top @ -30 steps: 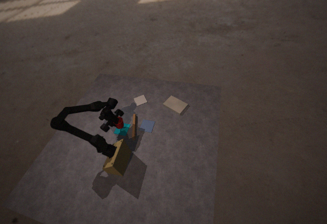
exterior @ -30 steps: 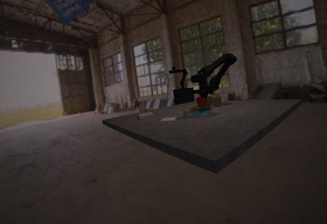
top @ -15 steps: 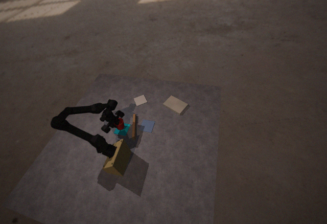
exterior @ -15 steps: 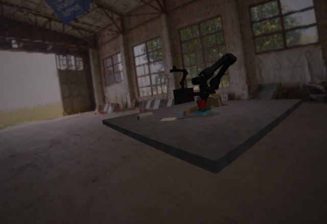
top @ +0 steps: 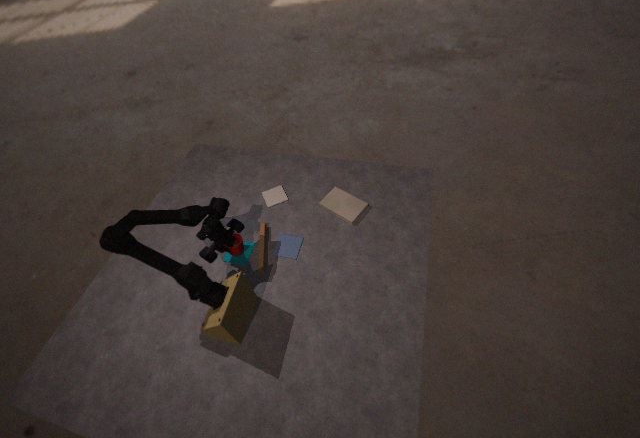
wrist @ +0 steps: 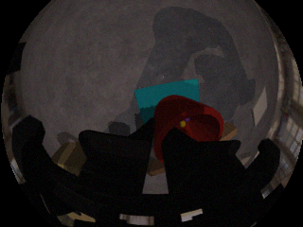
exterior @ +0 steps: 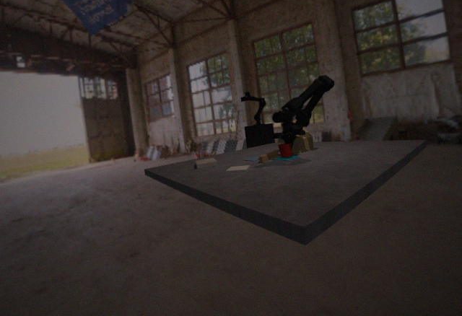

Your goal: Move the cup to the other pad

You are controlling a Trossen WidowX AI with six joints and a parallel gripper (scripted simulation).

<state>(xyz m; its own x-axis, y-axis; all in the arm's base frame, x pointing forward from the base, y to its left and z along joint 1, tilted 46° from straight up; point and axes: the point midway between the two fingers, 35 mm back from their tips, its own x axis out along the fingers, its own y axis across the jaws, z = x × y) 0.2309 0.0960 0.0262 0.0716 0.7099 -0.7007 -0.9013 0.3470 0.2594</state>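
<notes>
My gripper tip is now 3 cm short of the red cup and 2 cm to the left of it. Also, from my gripper tip: wooden bar: 12 cm to the right, 5 cm ahead, 4 cm below; teal block: 6 cm below, 2 cm to the right, 2 cm ahead.
</notes>
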